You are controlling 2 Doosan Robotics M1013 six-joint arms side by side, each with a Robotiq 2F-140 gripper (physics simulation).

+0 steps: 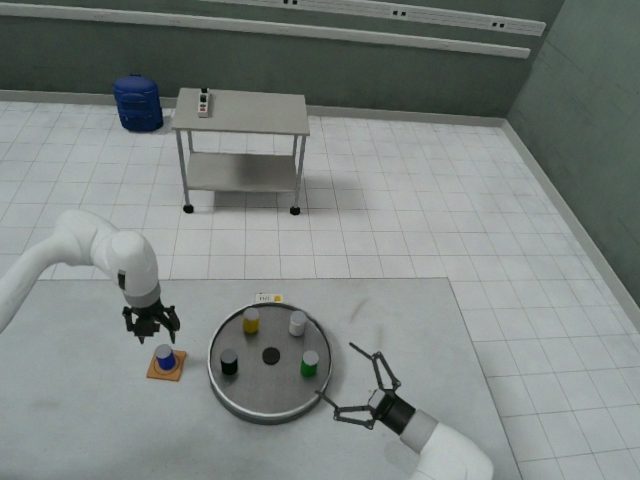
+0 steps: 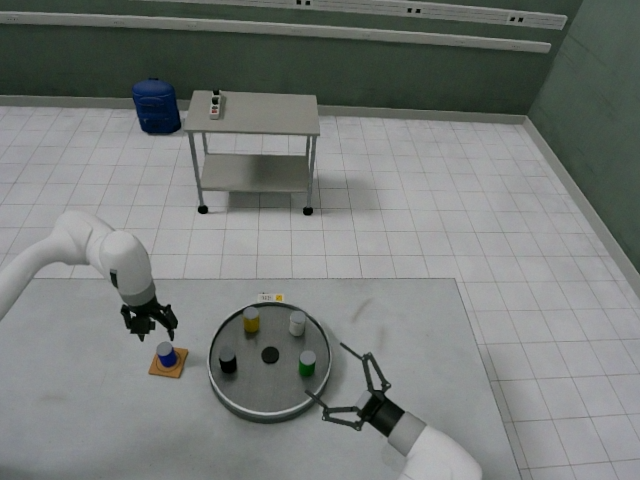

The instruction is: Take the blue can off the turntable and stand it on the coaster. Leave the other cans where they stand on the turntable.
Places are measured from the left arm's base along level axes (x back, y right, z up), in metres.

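Pixels of known places: left gripper, fingertip midpoint: (image 1: 158, 340) (image 2: 157, 337); right gripper, fingertip midpoint: (image 1: 333, 367) (image 2: 324, 367).
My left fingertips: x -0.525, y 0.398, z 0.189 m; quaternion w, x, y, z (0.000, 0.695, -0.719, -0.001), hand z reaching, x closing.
Ahead of a thing's pixels: the offset from my left fingertips to its top centre. "spot": to the spot under its first point.
The blue can {dx -0.010, dy +0.001, dz -0.089 m} (image 1: 165, 358) (image 2: 166, 355) stands upright on the orange-brown coaster {dx -0.009, dy -0.002, dz -0.177 m} (image 1: 177, 372) (image 2: 177, 370), left of the turntable. My left gripper (image 1: 157, 339) (image 2: 157, 337) is open and empty, just above the can and apart from it. The turntable {spot: dx +0.134, dy +0.334, dz -0.136 m} (image 1: 270, 392) (image 2: 268, 391) carries a yellow can {dx -0.108, dy +0.281, dz -0.048 m} (image 1: 251, 322) (image 2: 251, 321), a white can {dx -0.085, dy +0.441, dz -0.048 m} (image 1: 297, 324) (image 2: 296, 324), a black can {dx +0.041, dy +0.207, dz -0.048 m} (image 1: 229, 363) (image 2: 227, 361) and a green can {dx +0.067, dy +0.464, dz -0.048 m} (image 1: 309, 365) (image 2: 307, 364), all upright. My right gripper (image 1: 333, 367) (image 2: 323, 367) is open and empty at the turntable's right edge.
A label {spot: dx -0.221, dy +0.353, dz -0.131 m} (image 1: 269, 298) (image 2: 270, 297) lies behind the turntable. A dark hub {dx +0.009, dy +0.345, dz -0.128 m} (image 1: 270, 355) (image 2: 269, 354) is at the turntable's centre. A wheeled cart (image 1: 253, 111) (image 2: 263, 111) with a power strip (image 1: 203, 105) (image 2: 215, 106) and a blue backpack (image 1: 138, 103) (image 2: 156, 106) stand far back.
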